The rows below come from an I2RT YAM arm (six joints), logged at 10 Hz.
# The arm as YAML. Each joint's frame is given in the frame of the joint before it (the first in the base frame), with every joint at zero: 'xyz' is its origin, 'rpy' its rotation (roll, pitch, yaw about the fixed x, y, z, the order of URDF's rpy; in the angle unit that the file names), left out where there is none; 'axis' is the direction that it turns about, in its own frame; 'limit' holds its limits. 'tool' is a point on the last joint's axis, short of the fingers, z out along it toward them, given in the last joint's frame.
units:
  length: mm
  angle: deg
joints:
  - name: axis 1
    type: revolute
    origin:
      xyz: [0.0, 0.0, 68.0]
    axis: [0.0, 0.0, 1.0]
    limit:
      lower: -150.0
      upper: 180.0
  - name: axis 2
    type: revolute
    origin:
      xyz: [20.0, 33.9, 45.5]
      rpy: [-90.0, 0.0, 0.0]
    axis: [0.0, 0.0, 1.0]
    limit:
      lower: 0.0
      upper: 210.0
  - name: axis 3
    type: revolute
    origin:
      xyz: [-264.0, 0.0, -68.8]
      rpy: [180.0, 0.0, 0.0]
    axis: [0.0, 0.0, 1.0]
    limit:
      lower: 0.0
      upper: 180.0
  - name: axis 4
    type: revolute
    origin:
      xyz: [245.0, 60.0, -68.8]
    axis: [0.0, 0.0, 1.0]
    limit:
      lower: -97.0
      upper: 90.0
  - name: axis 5
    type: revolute
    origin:
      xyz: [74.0, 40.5, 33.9]
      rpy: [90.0, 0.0, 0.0]
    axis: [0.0, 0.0, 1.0]
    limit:
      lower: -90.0
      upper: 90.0
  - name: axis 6
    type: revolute
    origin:
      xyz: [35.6, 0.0, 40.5]
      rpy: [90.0, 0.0, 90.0]
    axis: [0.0, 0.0, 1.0]
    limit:
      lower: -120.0
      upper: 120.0
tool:
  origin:
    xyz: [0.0, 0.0, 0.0]
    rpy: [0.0, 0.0, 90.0]
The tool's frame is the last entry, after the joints.
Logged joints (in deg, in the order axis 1, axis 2, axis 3, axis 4, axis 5, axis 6), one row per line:
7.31 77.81 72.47 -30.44 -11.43 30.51
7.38 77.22 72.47 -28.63 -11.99 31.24
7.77 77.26 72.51 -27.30 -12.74 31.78
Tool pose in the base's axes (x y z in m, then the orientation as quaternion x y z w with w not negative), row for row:
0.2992 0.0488 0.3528 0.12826 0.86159 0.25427 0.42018
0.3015 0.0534 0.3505 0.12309 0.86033 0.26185 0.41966
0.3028 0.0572 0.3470 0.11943 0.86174 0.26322 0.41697
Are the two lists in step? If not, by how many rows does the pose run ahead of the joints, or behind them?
The pose runs 2 rows ahead of the joints: the pose in row i belongs to the joints in row i + 2.
